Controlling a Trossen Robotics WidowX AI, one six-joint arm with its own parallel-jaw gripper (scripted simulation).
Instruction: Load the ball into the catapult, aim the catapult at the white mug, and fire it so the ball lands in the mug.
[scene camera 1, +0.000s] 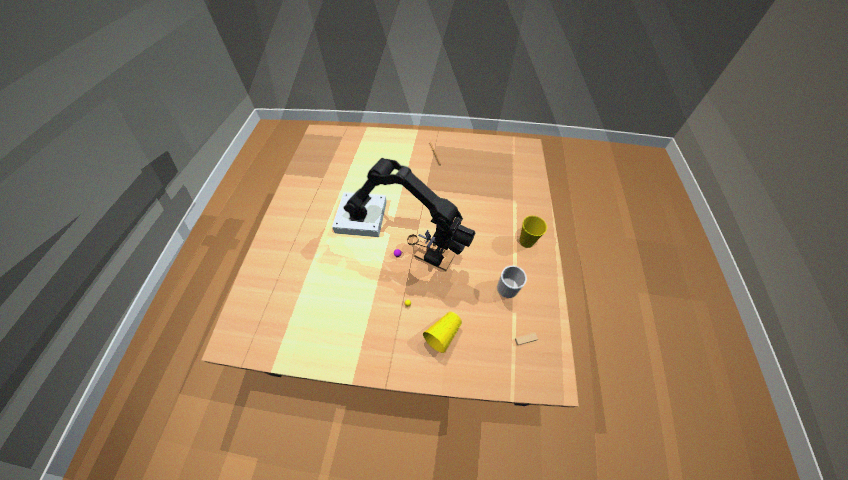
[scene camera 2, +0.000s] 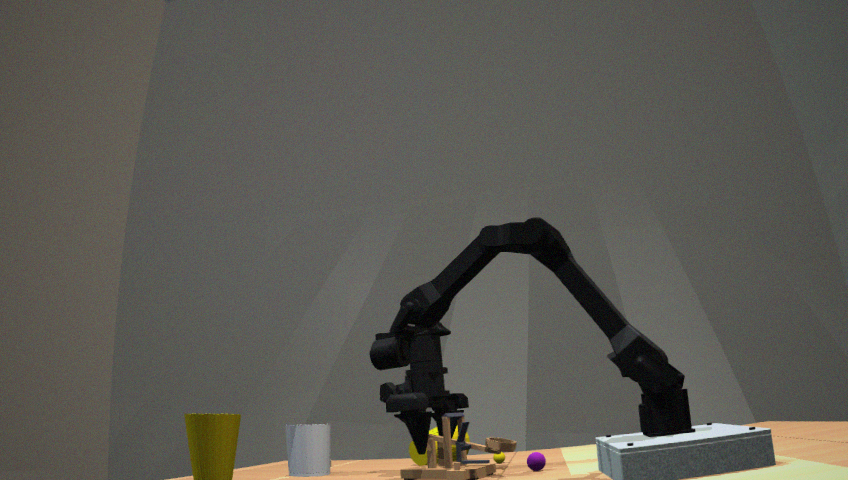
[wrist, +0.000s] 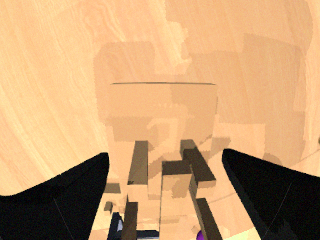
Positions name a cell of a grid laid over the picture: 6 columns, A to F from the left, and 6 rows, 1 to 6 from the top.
Labels:
A yellow cup (scene camera 1: D5): 104 cm from the lens.

